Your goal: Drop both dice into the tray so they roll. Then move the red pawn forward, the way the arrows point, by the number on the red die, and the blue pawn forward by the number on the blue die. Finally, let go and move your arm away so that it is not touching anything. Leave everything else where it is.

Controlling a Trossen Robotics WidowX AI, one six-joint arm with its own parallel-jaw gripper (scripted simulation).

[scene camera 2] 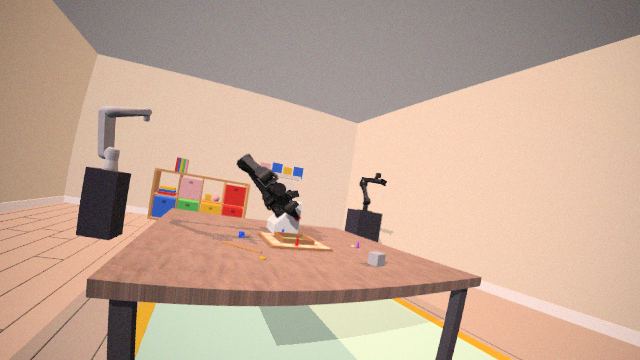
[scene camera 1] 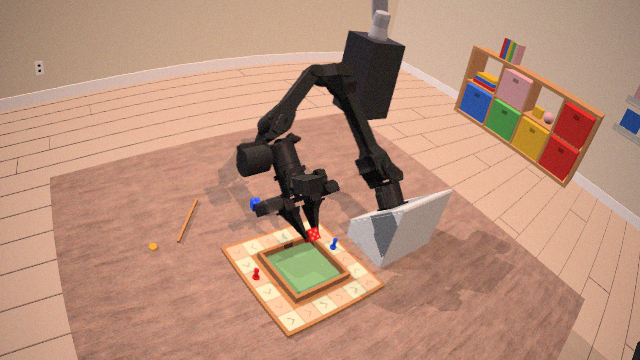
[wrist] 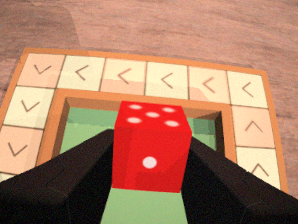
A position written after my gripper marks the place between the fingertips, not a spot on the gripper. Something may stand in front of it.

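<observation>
Here is my gripper [scene camera 1: 311,236], and I see the same gripper [wrist: 148,143] from the wrist as well. A green tray [scene camera 1: 303,267] is also there for me to see.
</observation>
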